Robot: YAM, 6 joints.
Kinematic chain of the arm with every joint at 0, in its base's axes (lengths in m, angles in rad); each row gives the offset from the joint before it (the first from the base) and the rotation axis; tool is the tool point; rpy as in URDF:
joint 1: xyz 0 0 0.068 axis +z
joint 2: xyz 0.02 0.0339 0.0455 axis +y
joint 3: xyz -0.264 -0.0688 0 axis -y
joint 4: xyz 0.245 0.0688 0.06 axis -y
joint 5: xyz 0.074 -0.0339 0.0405 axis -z
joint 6: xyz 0.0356 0 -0.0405 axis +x
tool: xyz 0 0 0 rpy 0 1.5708 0
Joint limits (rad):
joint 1: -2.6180..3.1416
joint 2: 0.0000..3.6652
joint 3: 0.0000..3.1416
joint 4: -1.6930..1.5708
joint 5: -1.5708..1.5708
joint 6: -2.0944..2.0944
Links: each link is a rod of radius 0.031 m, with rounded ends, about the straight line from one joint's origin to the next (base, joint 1, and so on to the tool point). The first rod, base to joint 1, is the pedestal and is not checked.
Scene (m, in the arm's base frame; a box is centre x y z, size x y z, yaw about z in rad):
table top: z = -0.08
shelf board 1: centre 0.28 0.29 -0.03 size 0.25 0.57 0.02 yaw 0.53
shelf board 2: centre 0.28 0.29 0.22 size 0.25 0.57 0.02 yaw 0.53
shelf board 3: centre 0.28 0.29 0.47 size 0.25 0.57 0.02 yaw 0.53
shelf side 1: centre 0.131 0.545 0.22 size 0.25 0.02 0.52 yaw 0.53
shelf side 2: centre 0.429 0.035 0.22 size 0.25 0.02 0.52 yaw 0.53
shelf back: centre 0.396 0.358 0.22 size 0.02 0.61 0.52 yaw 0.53
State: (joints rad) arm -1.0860 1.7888 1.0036 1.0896 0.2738 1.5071
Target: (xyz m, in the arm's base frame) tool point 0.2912 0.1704 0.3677
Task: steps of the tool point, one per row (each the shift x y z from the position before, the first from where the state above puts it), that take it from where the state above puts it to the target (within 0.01 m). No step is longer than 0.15 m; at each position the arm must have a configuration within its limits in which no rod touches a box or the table.
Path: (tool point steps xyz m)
1: 0.0646 0.0882 0.0325
2: 0.0294 0.0961 0.0258
3: -0.0037 0.0911 0.0192
4: -0.0305 0.0755 0.0123
5: -0.0480 0.0532 0.0057
6: -0.0550 0.0285 -0.0007
7: 0.0493 0.0295 0.0133
8: 0.0536 0.0314 0.0003
9: 0.0554 0.0318 -0.0136

